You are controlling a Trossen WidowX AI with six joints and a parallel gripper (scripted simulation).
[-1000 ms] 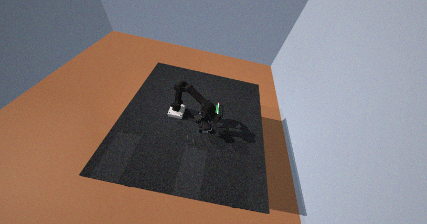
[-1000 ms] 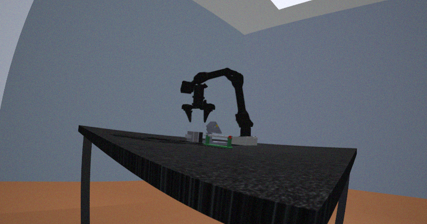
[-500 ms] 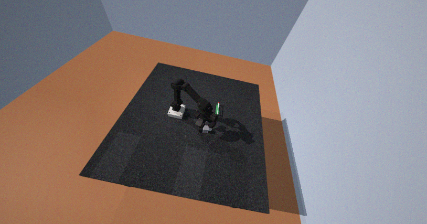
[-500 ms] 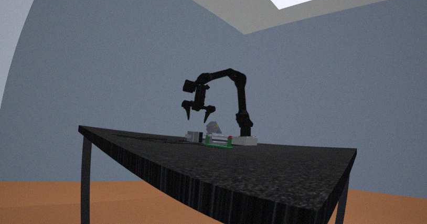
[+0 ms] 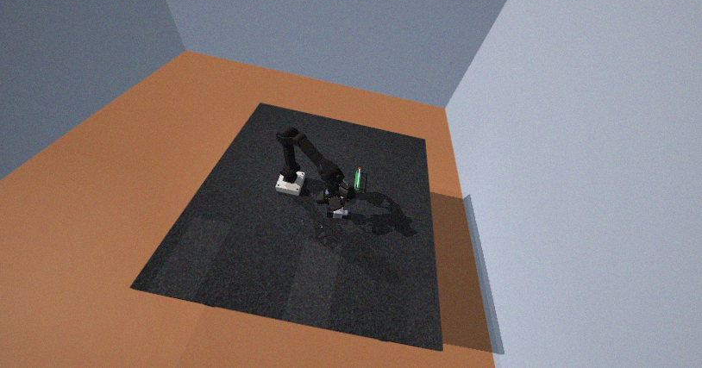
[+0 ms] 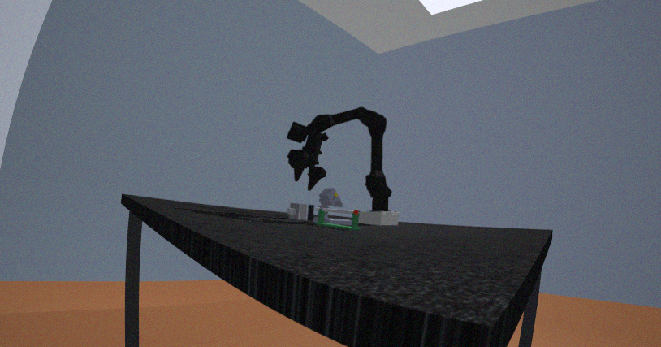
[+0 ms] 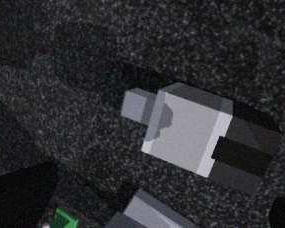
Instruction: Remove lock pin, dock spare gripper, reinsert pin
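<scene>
The spare gripper is 1 cm ahead of my gripper tip and 9 cm below it. The rest, counted from my gripper tip: green cradle: 6 cm ahead, 26 cm to the left, 10 cm below; then grey mount: 2 cm behind, 14 cm to the left, 7 cm below.
</scene>
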